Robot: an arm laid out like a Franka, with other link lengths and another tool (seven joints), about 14 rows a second.
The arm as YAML. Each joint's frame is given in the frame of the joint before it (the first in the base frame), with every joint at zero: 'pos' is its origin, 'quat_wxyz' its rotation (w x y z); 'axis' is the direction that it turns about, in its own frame. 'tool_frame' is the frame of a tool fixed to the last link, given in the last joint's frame.
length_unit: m
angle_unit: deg
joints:
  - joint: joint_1
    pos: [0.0, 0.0, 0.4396]
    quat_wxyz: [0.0, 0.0, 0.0, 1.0]
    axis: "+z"
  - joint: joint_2
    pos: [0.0, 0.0, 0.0]
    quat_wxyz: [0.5, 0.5, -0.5, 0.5]
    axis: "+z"
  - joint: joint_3
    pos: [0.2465, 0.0, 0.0]
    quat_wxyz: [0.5, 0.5, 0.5, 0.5]
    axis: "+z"
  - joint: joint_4
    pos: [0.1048, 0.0, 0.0]
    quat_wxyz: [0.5, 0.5, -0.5, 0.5]
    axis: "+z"
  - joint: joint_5
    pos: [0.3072, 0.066, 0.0]
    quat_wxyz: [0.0, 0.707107, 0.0, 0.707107]
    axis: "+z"
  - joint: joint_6
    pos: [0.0, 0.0, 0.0]
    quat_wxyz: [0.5, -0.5, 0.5, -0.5]
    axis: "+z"
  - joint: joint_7
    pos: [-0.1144, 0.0, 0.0]
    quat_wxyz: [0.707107, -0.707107, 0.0, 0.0]
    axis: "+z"
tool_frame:
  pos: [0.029, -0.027, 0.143]
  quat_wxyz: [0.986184, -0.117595, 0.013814, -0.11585]
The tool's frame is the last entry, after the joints.
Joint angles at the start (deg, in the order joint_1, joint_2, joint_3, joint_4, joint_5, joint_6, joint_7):
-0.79 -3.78 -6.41 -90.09 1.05 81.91 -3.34
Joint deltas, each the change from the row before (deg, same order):
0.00 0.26 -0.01 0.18 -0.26 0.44 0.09
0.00 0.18 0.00 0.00 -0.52 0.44 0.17
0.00 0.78 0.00 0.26 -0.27 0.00 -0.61
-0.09 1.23 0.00 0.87 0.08 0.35 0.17
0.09 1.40 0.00 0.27 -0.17 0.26 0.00
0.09 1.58 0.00 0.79 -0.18 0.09 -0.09
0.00 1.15 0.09 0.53 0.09 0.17 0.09
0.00 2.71 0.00 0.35 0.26 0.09 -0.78
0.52 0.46 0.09 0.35 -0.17 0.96 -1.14
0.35 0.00 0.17 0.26 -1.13 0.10 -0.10
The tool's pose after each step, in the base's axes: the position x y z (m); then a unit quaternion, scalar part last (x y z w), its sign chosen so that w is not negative. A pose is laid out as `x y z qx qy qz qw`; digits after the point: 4 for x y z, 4 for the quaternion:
0.4615 -0.0863 0.6278 0.0787 -0.9868 -0.1352 0.0422
0.4630 -0.0877 0.6271 0.0769 -0.9877 -0.1301 0.0407
0.4660 -0.0889 0.6226 0.0813 -0.9873 -0.1282 0.0462
0.4716 -0.0896 0.6187 0.0790 -0.9876 -0.1277 0.0461
0.4770 -0.0895 0.6093 0.0786 -0.9874 -0.1264 0.0541
0.4830 -0.0895 0.6015 0.0792 -0.9872 -0.1246 0.0607
0.4875 -0.0886 0.5954 0.0788 -0.9869 -0.1250 0.0645
0.4956 -0.0885 0.5743 0.0832 -0.9845 -0.1290 0.0844
0.5012 -0.0846 0.5737 0.0991 -0.9839 -0.1258 0.0793
0.5025 -0.0832 0.5762 0.1043 -0.9847 -0.1154 0.0790

